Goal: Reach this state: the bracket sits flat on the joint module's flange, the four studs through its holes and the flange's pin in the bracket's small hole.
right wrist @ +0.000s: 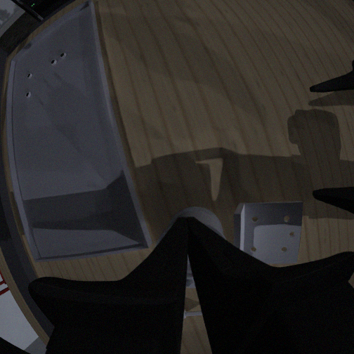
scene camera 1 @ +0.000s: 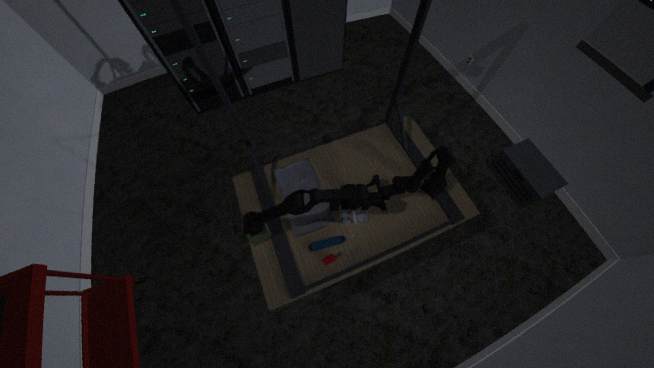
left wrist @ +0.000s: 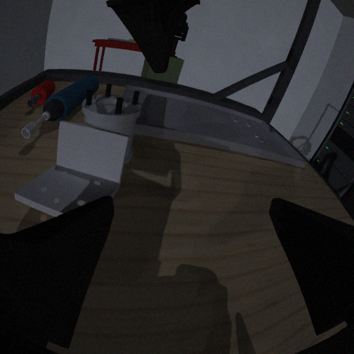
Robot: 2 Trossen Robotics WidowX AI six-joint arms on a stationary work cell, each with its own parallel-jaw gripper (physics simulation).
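Frame: origin at the left arm's base, x right, y up, z back, level; metres.
Seen in the pictures: right gripper, fingertip midpoint: (scene camera 1: 345,205); left arm's base, origin of the base link: (scene camera 1: 433,186); right arm's base, origin of the base link: (scene camera 1: 254,228).
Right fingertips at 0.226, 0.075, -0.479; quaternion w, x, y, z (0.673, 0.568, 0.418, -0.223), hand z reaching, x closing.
Observation:
Offsets run from my right fingertips to a thing's top centre, as dx, dy, dz. "spot": to the spot under its first point. Level surfaces: height alone.
The joint module (left wrist: 111,117) (right wrist: 207,218) stands upright, its studs pointing up in the left wrist view; the fingers partly hide it in the right wrist view. The grey bracket (left wrist: 92,152) (right wrist: 272,242) is off the flange, beside the module, with its holed plate low over or on the table and its other plate upright; contact with the table is unclear. My right gripper (left wrist: 159,71) (right wrist: 185,224) is shut and empty, above the module, its fingertips together. My left gripper (left wrist: 195,206) (right wrist: 315,143) is open and empty, apart from the bracket. The flange's small pin cannot be made out.
A grey tray {+0.216, -0.087, -0.111} (scene camera 1: 297,177) (left wrist: 200,117) (right wrist: 65,150) lies beyond the module in the left wrist view. A blue-handled tool {spot: -0.076, -0.063, -0.185} (scene camera 1: 326,243) (left wrist: 72,97) and a red-handled tool {-0.144, -0.069, -0.207} (scene camera 1: 328,259) (left wrist: 42,92) lie on the wooden table {dy -0.102} (scene camera 1: 360,145) near the module.

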